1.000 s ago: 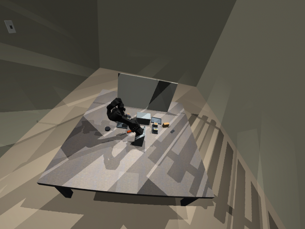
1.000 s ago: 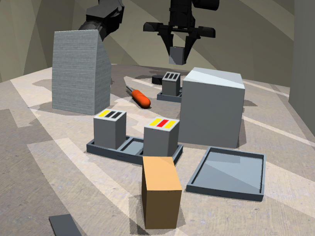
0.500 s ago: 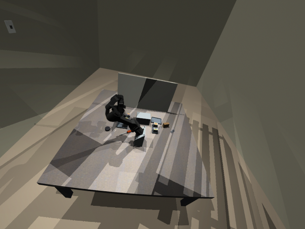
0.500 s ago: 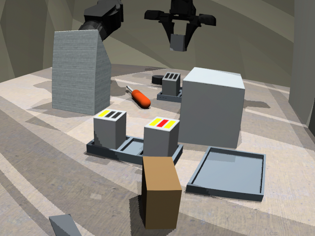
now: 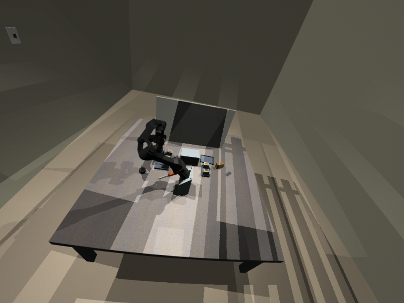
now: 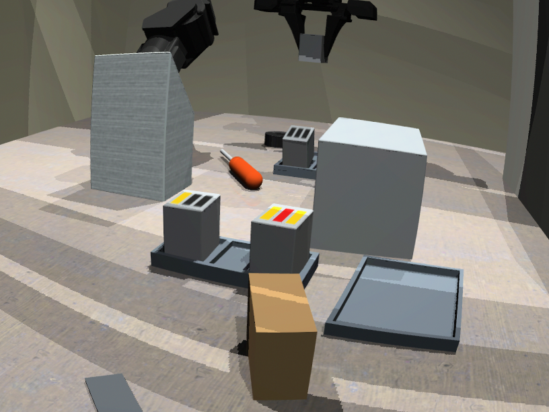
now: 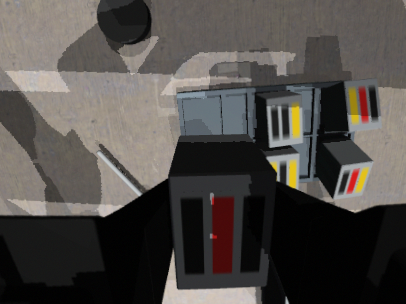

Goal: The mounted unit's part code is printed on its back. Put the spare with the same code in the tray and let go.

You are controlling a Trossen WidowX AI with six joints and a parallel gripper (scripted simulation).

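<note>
The tray is 39 cm to the right of my gripper tip, 22 cm ahead of it and 16 cm below it. Also, from my gripper tip: mounted unit: 22 cm to the right, 15 cm ahead, 12 cm below; yellow-black-black spare: 39 cm to the right, 13 cm below, 4 cm ahead; black puck: 16 cm below, 10 cm to the left, 9 cm behind.
</note>
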